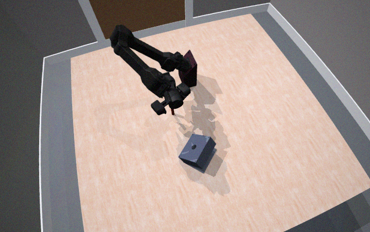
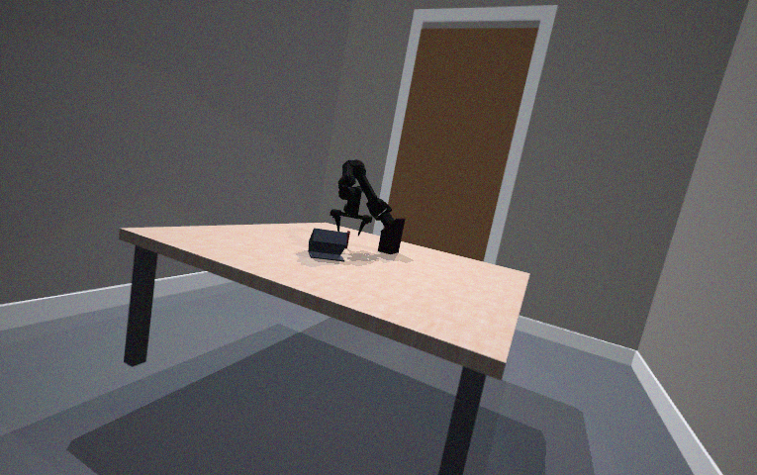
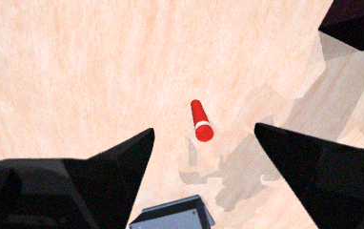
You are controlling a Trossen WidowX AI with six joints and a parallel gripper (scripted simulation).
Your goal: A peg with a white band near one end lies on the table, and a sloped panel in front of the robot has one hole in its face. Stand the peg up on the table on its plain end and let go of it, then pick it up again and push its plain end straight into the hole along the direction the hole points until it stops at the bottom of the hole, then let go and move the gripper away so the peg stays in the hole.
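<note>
The red peg lies 10 mm below my gripper tip. From my gripper tip the other things lie so: sloped panel: 230 mm ahead, 60 mm to the left, 10 mm below.
</note>
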